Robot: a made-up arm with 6 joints. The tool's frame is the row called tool. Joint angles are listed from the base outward.
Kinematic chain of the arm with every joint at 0, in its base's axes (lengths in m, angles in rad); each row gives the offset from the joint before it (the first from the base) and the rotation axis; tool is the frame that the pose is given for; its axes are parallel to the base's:
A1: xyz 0 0 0.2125 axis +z
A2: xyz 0 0 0 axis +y
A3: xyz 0 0 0.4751 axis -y
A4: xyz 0 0 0 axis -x
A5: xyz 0.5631 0 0 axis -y
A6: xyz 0 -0.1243 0 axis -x
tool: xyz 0 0 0
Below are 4 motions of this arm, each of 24 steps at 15 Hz.
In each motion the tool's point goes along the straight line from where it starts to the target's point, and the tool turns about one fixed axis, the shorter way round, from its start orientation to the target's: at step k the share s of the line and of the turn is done. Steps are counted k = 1, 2, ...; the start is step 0. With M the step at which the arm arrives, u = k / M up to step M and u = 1 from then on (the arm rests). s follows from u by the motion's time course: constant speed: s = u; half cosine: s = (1 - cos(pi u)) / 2; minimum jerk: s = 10 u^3 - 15 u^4 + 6 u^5.
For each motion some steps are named. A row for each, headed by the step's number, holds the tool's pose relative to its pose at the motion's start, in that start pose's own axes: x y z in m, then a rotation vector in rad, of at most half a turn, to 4 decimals.
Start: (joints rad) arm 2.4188 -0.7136 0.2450 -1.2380 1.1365 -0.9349
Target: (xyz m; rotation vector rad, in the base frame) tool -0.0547 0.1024 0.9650 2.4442 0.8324 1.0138
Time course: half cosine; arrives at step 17
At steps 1, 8, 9, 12, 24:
1: 0.0000 0.0000 0.0000 -0.0078 0.0000 0.0000
8: 0.0000 0.0000 0.0000 -0.4145 0.0000 0.0000
9: 0.0000 0.0000 0.0000 -0.4988 0.0000 0.0000
12: 0.0000 0.0000 0.0000 -0.7319 0.0000 0.0000
24: 0.0000 0.0000 0.0000 -0.9134 0.0000 0.0000

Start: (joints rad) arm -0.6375 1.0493 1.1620 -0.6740 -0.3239 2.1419
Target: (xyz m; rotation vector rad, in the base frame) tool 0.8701 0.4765 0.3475 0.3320 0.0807 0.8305
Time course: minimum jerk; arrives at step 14
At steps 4, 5, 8, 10, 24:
4: -0.0488 0.0363 0.1549 0.2121 -0.1338 0.1575
5: -0.0830 0.0618 0.2637 0.3612 -0.2278 0.2681
8: -0.2131 0.1587 0.6766 0.9266 -0.5846 0.6879
10: -0.2883 0.2147 0.9155 1.2538 -0.7910 0.9307
24: -0.3371 0.2511 1.0704 1.4659 -0.9248 1.0882

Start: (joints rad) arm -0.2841 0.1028 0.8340 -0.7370 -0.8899 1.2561
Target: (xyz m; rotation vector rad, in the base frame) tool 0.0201 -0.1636 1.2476 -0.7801 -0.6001 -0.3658
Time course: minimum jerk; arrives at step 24
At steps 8, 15, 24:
8: -0.0890 -0.0049 0.0648 -0.0347 -0.0511 -0.1530
15: -0.3073 -0.0171 0.2237 -0.1198 -0.1766 -0.5284
24: -0.4240 -0.0236 0.3087 -0.1653 -0.2436 -0.7290

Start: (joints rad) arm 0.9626 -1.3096 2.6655 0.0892 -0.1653 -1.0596
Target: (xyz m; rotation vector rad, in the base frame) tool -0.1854 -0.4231 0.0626 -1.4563 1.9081 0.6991
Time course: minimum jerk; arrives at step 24
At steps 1, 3, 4, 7, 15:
1: -0.0003 0.0001 0.0000 -0.0008 -0.0002 -0.0001
3: -0.0063 0.0018 0.0007 -0.0198 -0.0044 -0.0019
4: -0.0138 0.0039 0.0015 -0.0439 -0.0097 -0.0043
7: -0.0593 0.0168 0.0062 -0.1881 -0.0416 -0.0185
15: -0.2824 0.0800 0.0296 -0.8955 -0.1979 -0.0879

